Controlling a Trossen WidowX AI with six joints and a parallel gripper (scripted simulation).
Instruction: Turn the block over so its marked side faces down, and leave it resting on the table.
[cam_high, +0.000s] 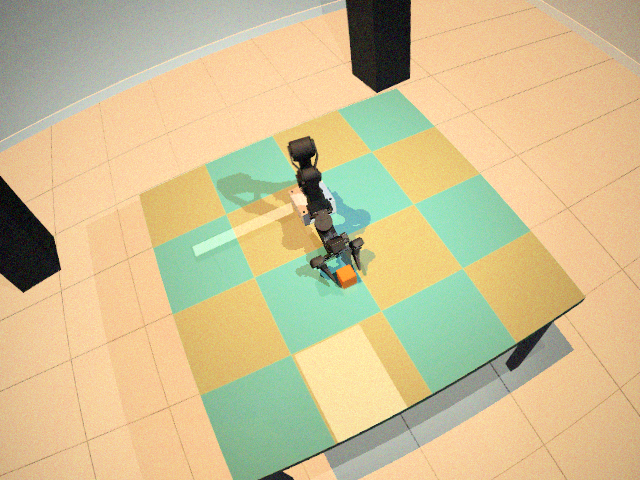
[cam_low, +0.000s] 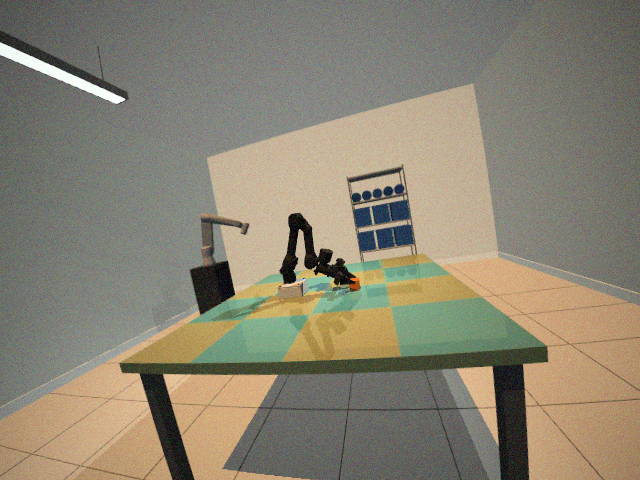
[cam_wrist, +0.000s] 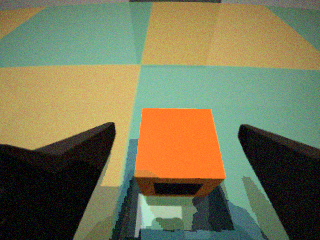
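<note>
My gripper tip is now 2 cm past the block and 2 cm above it.
</note>
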